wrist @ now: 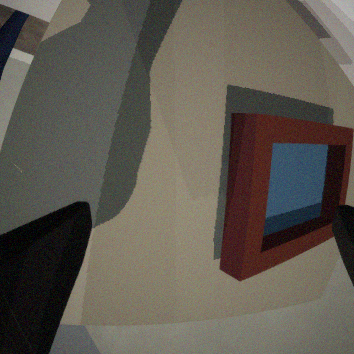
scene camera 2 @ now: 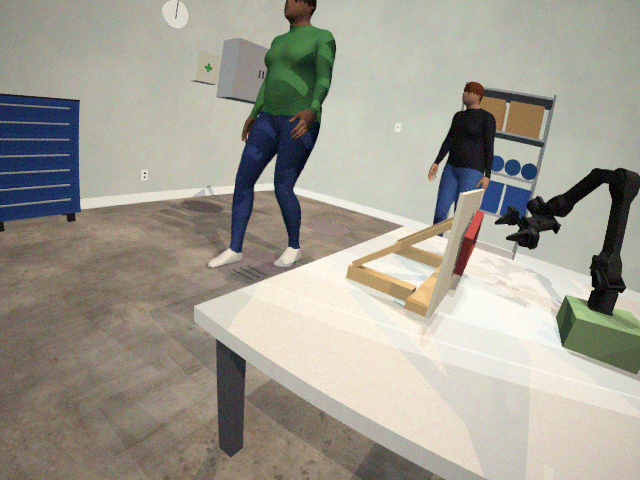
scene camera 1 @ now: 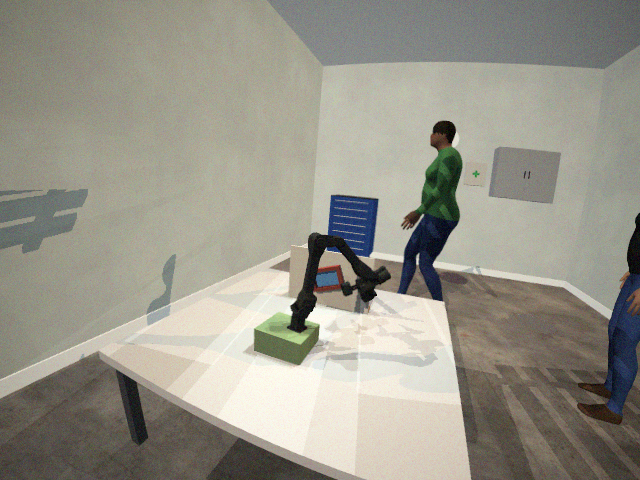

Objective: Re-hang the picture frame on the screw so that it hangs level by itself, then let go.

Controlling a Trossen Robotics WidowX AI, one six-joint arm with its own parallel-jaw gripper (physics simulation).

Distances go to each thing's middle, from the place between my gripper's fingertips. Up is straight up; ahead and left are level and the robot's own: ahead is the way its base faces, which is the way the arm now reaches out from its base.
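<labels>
Picture frame (scene camera 2: 470, 238): 3 cm below my hand, 5 cm ahead of it, 18 cm to the left of it. Board (scene camera 1: 334, 298): 4 cm below my hand, 8 cm ahead of it, 18 cm to the left of it.
</labels>
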